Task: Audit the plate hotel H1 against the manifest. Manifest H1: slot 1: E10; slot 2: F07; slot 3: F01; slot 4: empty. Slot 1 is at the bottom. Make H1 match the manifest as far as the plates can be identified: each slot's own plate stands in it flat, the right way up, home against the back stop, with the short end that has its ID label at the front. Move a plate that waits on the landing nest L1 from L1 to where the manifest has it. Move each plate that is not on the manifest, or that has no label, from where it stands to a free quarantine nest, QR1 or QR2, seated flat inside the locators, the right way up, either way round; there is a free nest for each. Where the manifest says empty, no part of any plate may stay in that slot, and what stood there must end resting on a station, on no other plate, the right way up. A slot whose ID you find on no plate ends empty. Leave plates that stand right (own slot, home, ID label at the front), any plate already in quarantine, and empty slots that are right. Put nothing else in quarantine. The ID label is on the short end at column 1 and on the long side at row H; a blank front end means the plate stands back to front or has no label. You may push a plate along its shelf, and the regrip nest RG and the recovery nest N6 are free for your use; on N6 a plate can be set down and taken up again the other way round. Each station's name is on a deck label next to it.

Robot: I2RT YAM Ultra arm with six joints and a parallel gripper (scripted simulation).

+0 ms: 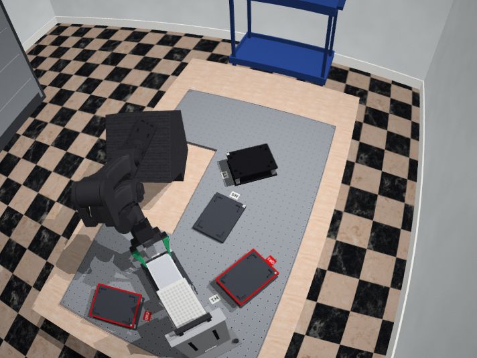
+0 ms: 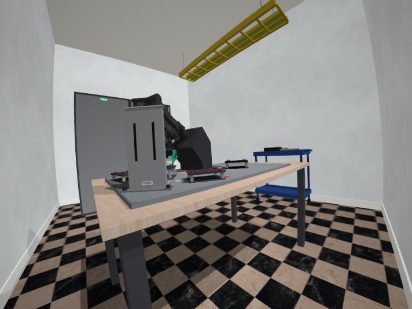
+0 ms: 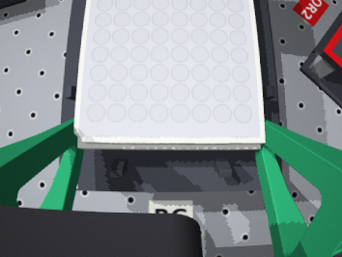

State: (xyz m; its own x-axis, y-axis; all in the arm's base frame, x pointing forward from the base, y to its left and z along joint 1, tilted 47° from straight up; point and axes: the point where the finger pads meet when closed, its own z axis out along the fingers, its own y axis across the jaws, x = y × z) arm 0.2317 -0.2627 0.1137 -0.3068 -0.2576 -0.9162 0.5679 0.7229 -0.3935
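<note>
Right now my hand is 40 mm short of the RG nest, 30 mm to the left of it and 20 mm above it. The rest, counted from my hand: red-framed quarantine nest QR2: 80 mm behind, 200 mm to the right, 40 mm below; then nest N6: 100 mm ahead, 250 mm to the left, 70 mm below; then H1 deck label: 200 mm ahead, 30 mm to the right, 80 mm below.
</note>
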